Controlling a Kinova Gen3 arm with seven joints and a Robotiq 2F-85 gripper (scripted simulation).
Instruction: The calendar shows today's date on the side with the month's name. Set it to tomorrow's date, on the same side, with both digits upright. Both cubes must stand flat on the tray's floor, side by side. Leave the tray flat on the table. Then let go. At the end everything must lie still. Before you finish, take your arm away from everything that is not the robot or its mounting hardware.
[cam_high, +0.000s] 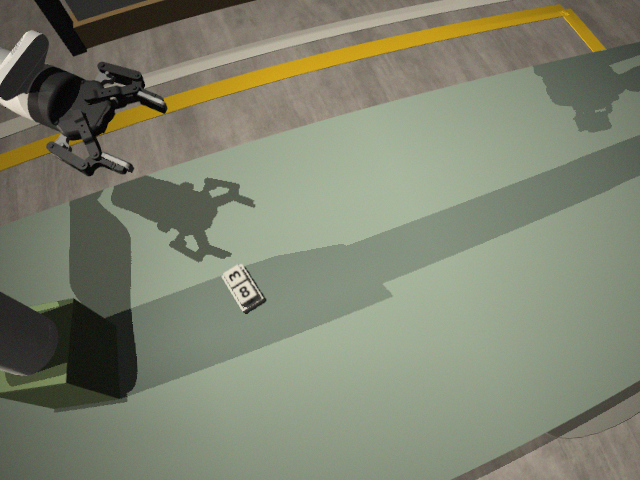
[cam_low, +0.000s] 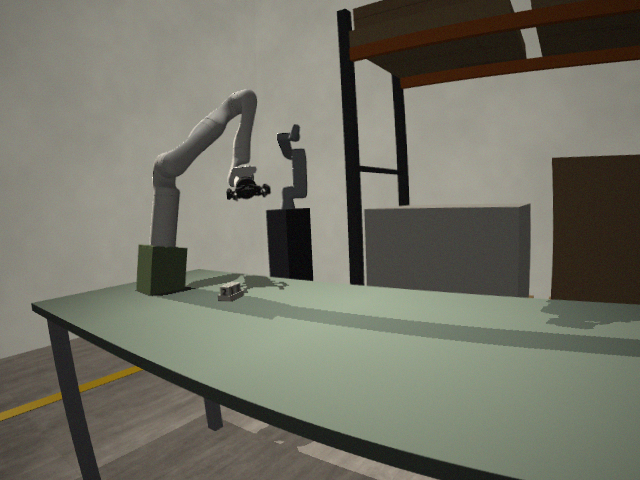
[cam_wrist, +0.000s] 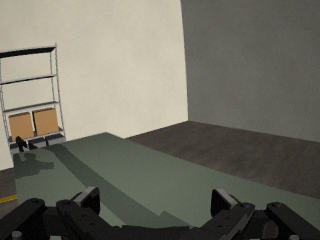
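My gripper is now 7 cm short of the white cube, 15 cm to the left of it and 28 cm above it. From my hand the other things lie so: white tray: 6 cm ahead, 14 cm to the right, 29 cm below.
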